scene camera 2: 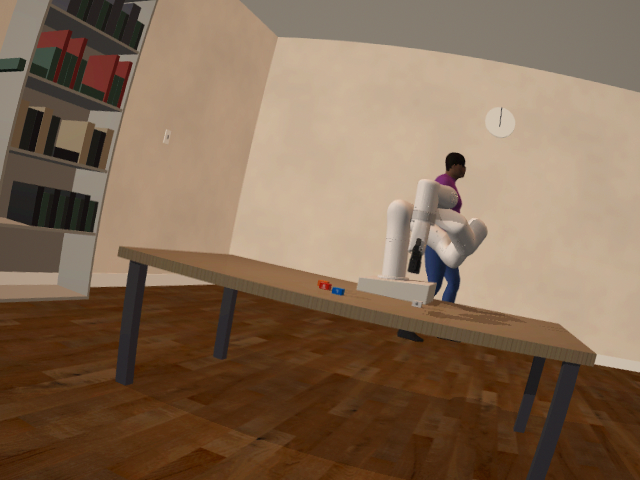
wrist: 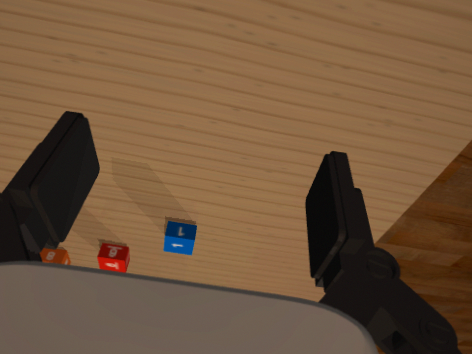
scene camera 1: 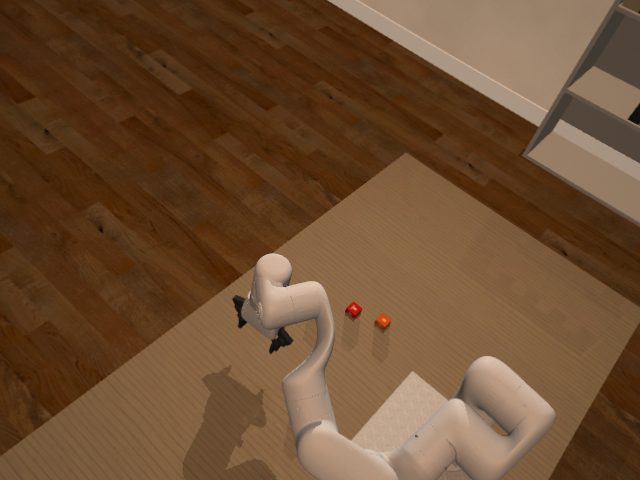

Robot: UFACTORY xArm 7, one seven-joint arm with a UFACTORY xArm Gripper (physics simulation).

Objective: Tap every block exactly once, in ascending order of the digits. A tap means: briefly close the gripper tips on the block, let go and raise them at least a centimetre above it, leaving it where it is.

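My gripper (scene camera 1: 256, 338) (scene camera 2: 414, 270) (wrist: 205, 158) is open and empty, high above the table. A blue block (scene camera 2: 338, 290) (wrist: 180, 238) with a 1 shows low between the fingers in the wrist view, well below them. A red block (scene camera 1: 353, 310) (scene camera 2: 325, 285) (wrist: 113, 258) carries an underlined digit, seemingly 6. An orange block (scene camera 1: 383, 320) (scene camera 2: 320, 282) (wrist: 55, 256) with an 8 lies beside it, partly hidden by the gripper housing in the wrist view. A white block (scene camera 2: 417, 303) lies near the robot base in scene camera 2; its digit is too small to read.
The wooden table (scene camera 1: 413, 217) (scene camera 2: 217, 268) (wrist: 240, 60) carries the blocks and the white robot base (scene camera 1: 398, 408) (scene camera 2: 382, 289). The arm spans above the table and covers part of it in scene camera 1. A bookshelf and a standing person are in the background.
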